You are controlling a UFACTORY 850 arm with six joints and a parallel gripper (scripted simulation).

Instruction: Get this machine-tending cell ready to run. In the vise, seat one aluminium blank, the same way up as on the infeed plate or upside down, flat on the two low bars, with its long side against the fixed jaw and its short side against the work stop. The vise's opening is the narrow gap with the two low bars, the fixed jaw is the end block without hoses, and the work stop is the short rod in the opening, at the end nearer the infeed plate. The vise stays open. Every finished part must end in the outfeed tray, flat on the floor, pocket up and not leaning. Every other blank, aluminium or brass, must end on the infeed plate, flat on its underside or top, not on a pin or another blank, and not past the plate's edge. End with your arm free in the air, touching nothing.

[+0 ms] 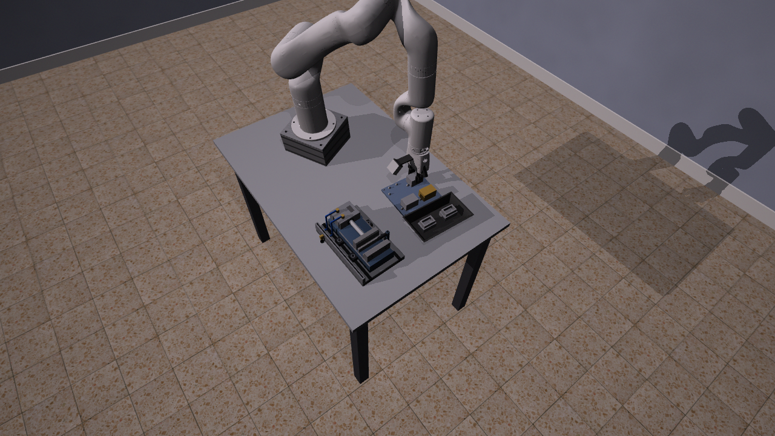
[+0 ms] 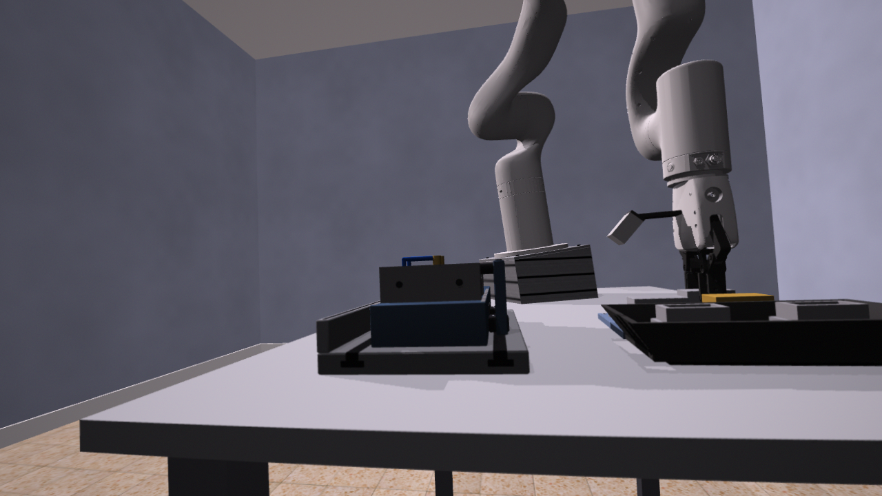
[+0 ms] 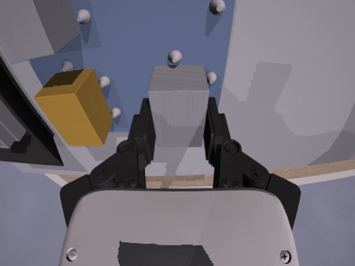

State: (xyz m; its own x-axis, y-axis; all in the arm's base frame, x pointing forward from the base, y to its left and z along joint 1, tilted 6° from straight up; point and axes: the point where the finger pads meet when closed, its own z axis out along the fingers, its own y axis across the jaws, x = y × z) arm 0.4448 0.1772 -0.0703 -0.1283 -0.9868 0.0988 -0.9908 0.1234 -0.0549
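Right now my hand is 90 mm short of the brass blank, 10 mm to the left of it and 20 mm above it. From my hand the other things lie so: aluminium blank 20 mm below.
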